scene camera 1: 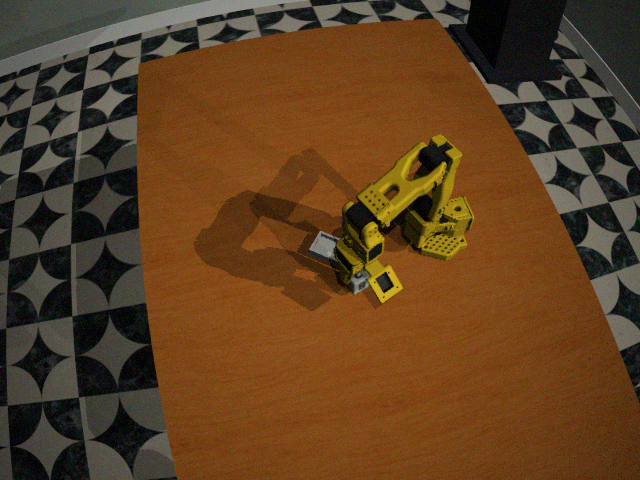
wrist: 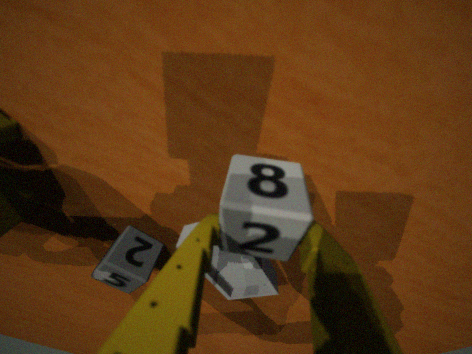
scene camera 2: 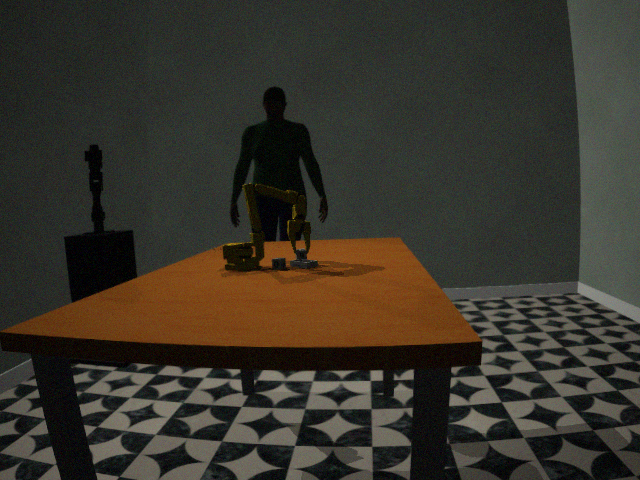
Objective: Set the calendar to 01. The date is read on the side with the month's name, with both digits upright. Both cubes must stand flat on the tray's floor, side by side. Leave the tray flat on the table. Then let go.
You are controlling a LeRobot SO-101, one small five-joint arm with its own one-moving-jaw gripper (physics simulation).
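Observation:
My gripper (scene camera 1: 356, 280) (scene camera 2: 300, 251) (wrist: 262, 235) is shut on a grey-white number cube (scene camera 1: 360, 283) (scene camera 2: 300, 255) (wrist: 266, 207). In the wrist view this cube shows an 8 and a 2. In scene camera 2 it appears low over the tray (scene camera 1: 323, 246) (scene camera 2: 303, 264) (wrist: 250, 289); its exact height and seating are unclear. The tray is partly hidden by the arm in scene camera 1 and by the jaw and cube in the wrist view. The second cube (scene camera 2: 278, 263) (wrist: 129, 258) stands on the table outside the tray, showing a 2 and a 5. The month's name is not readable.
The yellow arm's base (scene camera 1: 443, 245) (scene camera 2: 240, 256) stands on the wooden table (scene camera 1: 310, 387) (scene camera 2: 258, 315). In scene camera 2 the second cube lies between base and tray. A person (scene camera 2: 276, 149) stands behind the table. A dark pedestal (scene camera 1: 522, 41) (scene camera 2: 100, 263) is beside it.

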